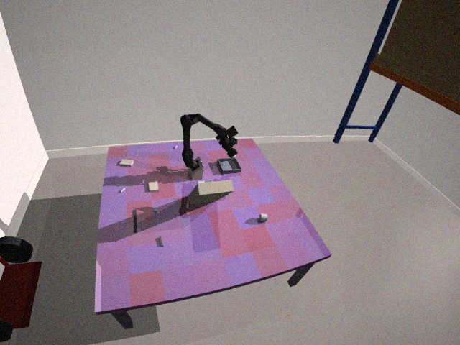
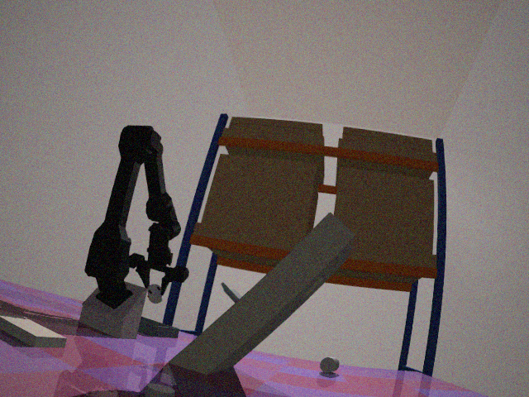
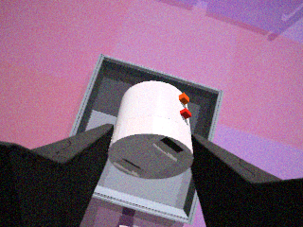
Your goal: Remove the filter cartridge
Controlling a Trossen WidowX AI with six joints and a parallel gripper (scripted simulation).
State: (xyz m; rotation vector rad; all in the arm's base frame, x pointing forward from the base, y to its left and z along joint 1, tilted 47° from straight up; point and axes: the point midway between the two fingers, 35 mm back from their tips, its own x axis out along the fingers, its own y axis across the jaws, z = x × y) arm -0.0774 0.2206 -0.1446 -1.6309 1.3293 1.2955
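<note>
Now: gripper tip right at the white round filter cartridge. Also, from my gripper tip: sloped service panel: 400 mm ahead, 240 mm to the right, 20 mm above; grey tray: 110 mm below.
</note>
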